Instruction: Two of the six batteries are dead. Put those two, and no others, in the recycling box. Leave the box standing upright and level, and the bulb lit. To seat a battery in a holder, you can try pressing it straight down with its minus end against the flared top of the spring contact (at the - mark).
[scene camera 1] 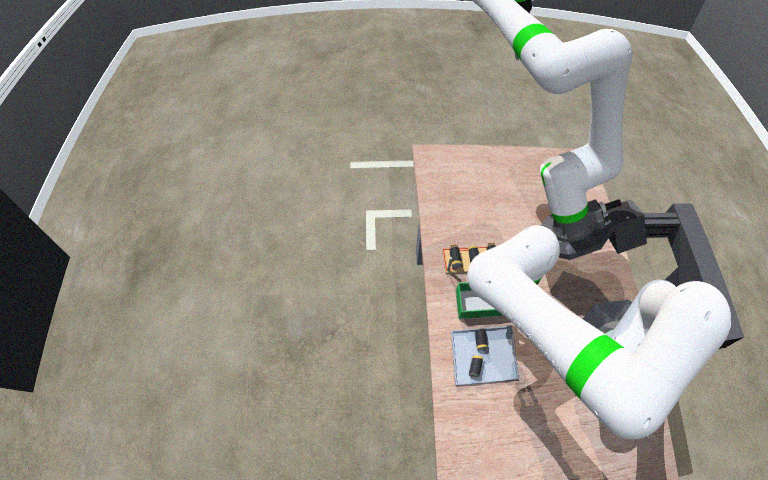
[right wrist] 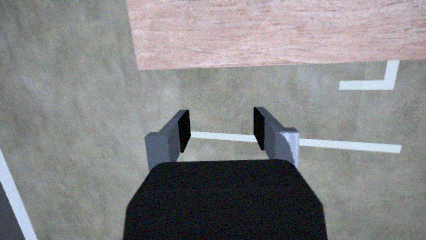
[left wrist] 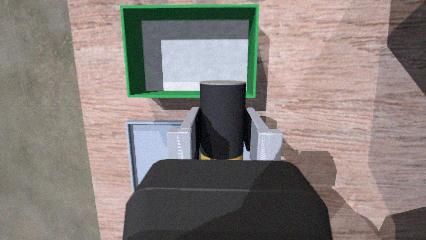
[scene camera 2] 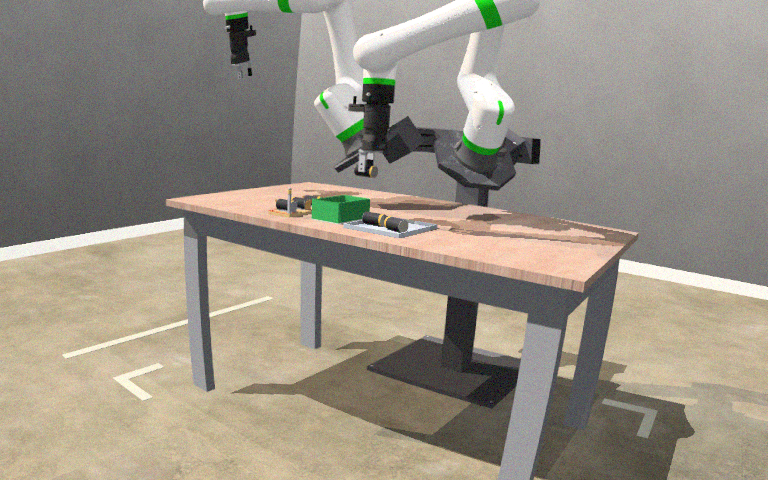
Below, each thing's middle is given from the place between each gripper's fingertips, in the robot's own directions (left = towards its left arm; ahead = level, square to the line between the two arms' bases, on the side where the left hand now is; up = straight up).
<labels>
The green recycling box (scene camera 2: 336,213) lies 30 mm ahead of my left hand (scene camera 2: 365,171), 60 mm to the right of it and 150 mm below it. From my left hand the other things lie so: grey tray (scene camera 1: 499,363) (50 mm ahead, 120 mm to the left, 160 mm below).
I see my right gripper 680 mm to the right of the green recycling box, 470 mm above it and 280 mm short of it. The rest, counted from my right hand: grey tray (860 mm to the left, 480 mm below, 300 mm ahead).
</labels>
